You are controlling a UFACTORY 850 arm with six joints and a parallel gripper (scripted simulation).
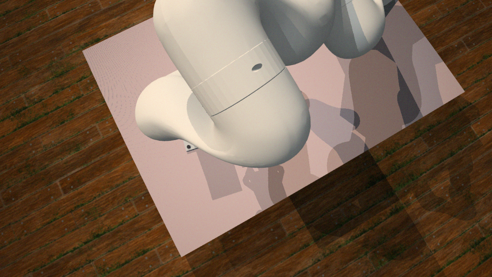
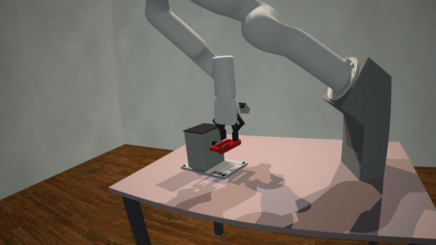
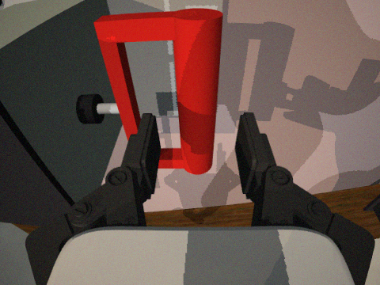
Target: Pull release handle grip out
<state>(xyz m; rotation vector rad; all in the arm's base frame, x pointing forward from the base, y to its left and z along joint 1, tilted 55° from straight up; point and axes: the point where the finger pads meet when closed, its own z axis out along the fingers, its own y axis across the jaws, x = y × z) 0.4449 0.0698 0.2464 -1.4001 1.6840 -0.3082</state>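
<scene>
Now: the base plate 14 cm below my hand, 9 cm ahead of it and 1 cm to the left of it.
</scene>
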